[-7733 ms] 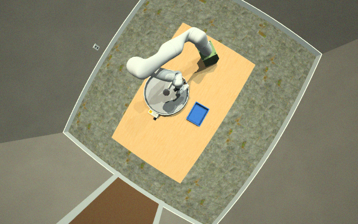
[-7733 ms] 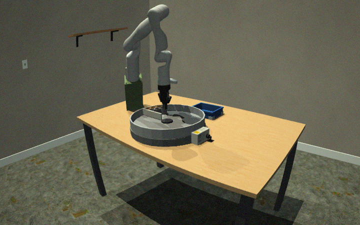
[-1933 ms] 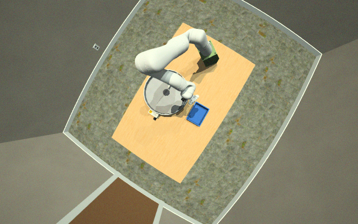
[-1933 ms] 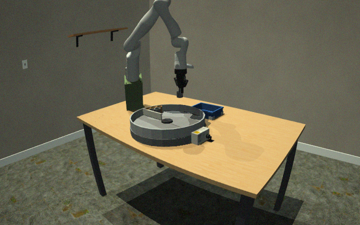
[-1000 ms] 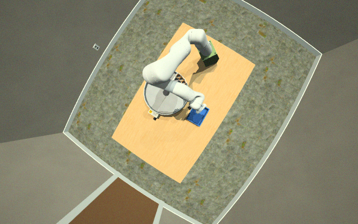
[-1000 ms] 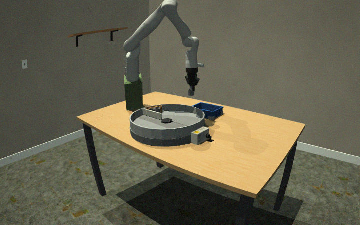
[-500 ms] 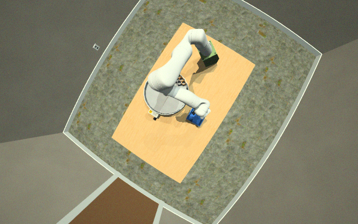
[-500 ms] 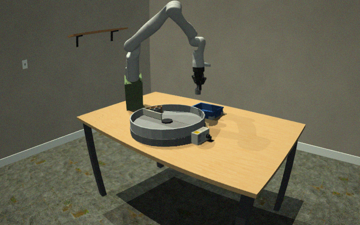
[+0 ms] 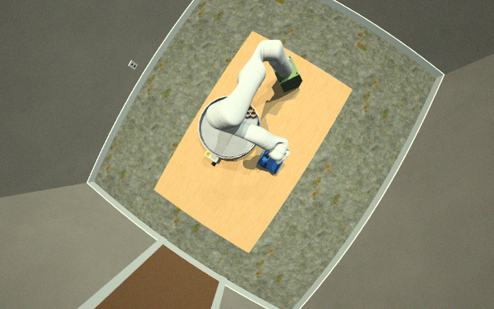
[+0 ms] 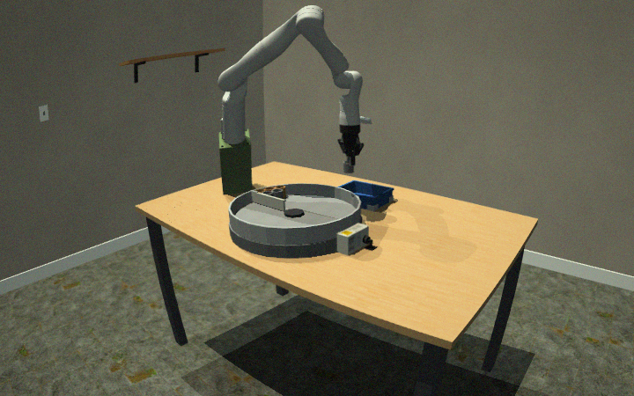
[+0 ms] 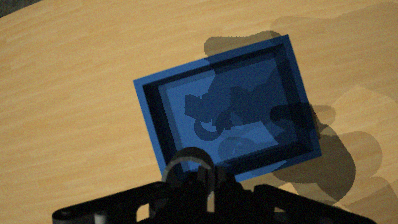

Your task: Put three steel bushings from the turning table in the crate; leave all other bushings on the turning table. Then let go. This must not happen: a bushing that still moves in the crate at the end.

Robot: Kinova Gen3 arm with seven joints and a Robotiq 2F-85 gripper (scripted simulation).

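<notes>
My hand is 13 cm above the blue crate, 4 cm short of it and 3 cm to the right of it. Round my hand: grey turning table (32 cm to the right, 11 cm below, 6 cm behind).
</notes>
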